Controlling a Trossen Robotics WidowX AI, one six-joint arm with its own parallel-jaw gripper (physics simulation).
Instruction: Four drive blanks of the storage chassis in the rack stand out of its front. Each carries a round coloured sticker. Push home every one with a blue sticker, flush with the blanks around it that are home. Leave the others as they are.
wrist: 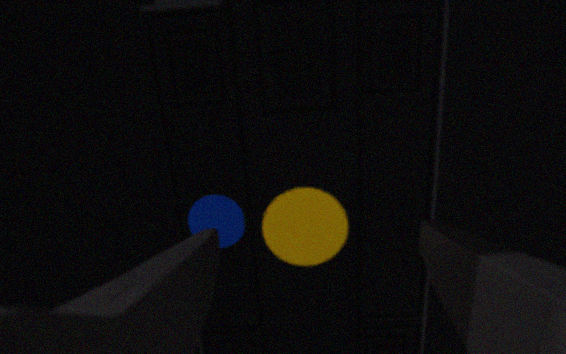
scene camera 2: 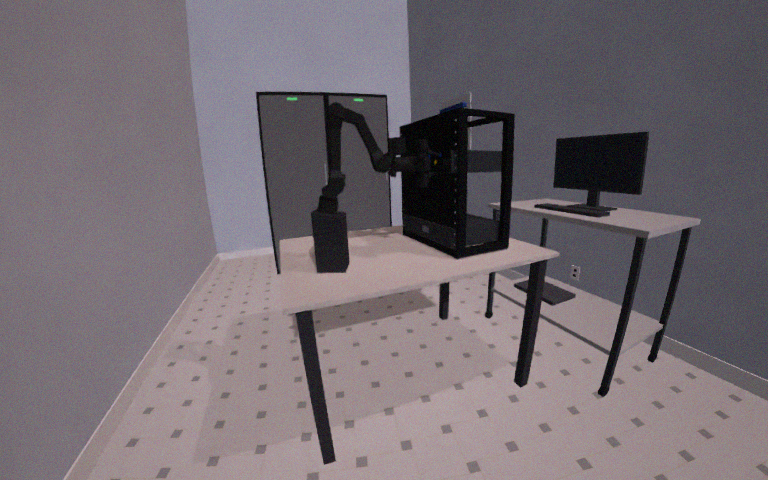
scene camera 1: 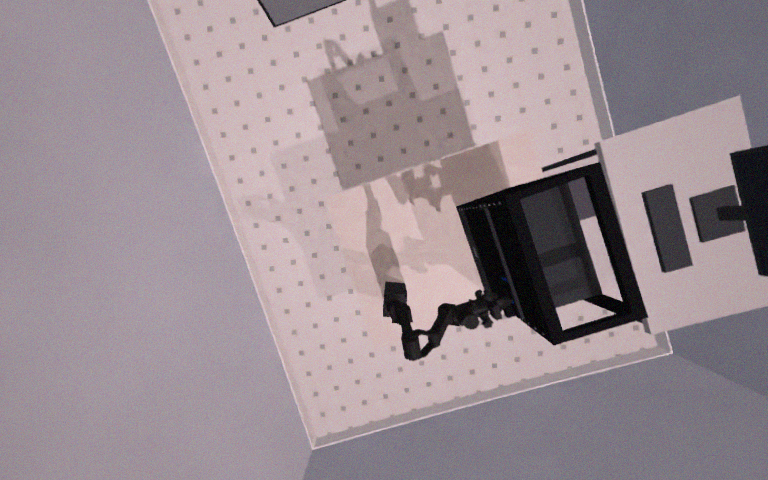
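Note:
The black rack (scene camera 1: pixel 614 243) (scene camera 2: pixel 461 186) stands on the table. In the wrist view its chassis front is very dark, and the edges of the drive blanks are hardly visible. A round yellow sticker (wrist: pixel 305 226) (scene camera 2: pixel 435 162) lies between the finger lines. A round blue sticker (wrist: pixel 214 212) is to its left and looks smaller; the left fingertip covers its lower part. A small blue spot (scene camera 1: pixel 504 279) shows at the rack front in scene camera 1. My gripper (wrist: pixel 318 237) is open and empty, at the rack front. Whether the fingertips touch a blank cannot be told.
The arm's base stands on the table (scene camera 2: pixel 373 271). A blue item (scene camera 2: pixel 454 107) lies on top of the rack. A side table (scene camera 2: pixel 651 221) with a monitor (scene camera 2: pixel 601 163) and keyboard stands to the right. Dark cabinets (scene camera 2: pixel 294 169) stand behind.

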